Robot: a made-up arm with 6 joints.
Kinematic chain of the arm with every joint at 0, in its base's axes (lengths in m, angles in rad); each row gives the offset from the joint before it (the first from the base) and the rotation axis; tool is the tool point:
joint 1: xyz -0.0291 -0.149 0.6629 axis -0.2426 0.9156 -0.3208
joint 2: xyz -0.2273 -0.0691 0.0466 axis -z
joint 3: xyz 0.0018 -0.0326 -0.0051 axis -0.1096 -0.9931 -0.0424
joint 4: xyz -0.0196 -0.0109 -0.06 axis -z
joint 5: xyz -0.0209 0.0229 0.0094 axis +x
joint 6: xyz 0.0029 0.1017 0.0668 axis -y
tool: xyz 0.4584 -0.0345 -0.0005
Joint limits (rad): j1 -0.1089..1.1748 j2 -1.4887..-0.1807 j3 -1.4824..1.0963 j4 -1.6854..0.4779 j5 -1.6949..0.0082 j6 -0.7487..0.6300
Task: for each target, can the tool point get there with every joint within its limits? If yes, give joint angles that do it. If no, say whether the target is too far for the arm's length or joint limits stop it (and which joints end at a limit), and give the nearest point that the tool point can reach.
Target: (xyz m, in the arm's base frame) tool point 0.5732 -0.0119 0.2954
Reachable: no: joint limits stop it (at a limit: joint 1, joint 4, joint 5, joint 6) | nearest point 0.2688 -0.0568 0.5645 | short by 0.409 m
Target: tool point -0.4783 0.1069 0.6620
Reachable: yes | joints 0.4203 -1.0846 -0.5658 -0.7726 -0.2157 -0.2510
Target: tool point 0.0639 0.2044 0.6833
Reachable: yes | joints 1.0165 -0.6332 0.6082 -0.4698 -1.5605 0.0573
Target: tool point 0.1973 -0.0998 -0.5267
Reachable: no: too far | nearest point -0.0902 -0.1473 0.2395 | short by 0.820 m
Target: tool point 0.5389 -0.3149 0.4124
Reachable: no: joint limits stop it (at a limit: joint 1, joint 2, joint 4, joint 5) | nearest point 0.2792 -0.2111 0.6023 | short by 0.338 m
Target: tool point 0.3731 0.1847 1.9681
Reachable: no: too far | nearest point 0.1038 0.0133 1.3452 | short by 0.700 m
